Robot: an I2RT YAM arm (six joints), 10 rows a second.
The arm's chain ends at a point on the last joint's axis. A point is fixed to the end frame.
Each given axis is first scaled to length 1.
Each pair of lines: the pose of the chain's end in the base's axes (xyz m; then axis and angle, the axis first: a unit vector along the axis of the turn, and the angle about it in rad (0 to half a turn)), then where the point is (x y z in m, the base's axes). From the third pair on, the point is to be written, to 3 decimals.
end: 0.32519, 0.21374, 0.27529, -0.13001, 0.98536, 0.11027, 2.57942
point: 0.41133 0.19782 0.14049
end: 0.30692, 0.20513, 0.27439, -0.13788, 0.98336, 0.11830, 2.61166
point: 0.38917 0.19203 0.13688
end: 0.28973, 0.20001, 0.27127, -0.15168, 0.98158, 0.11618, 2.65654
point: 0.367 0.187 0.131
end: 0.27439, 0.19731, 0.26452, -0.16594, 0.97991, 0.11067, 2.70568
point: 0.346 0.183 0.121
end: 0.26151, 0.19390, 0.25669, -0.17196, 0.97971, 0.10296, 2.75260
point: 0.327 0.177 0.111
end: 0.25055, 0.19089, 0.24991, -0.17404, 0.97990, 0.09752, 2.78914
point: 0.311 0.172 0.102
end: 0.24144, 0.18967, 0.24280, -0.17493, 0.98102, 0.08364, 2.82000
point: 0.298 0.166 0.094
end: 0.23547, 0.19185, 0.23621, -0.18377, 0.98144, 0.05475, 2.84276
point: 0.291 0.159 0.089
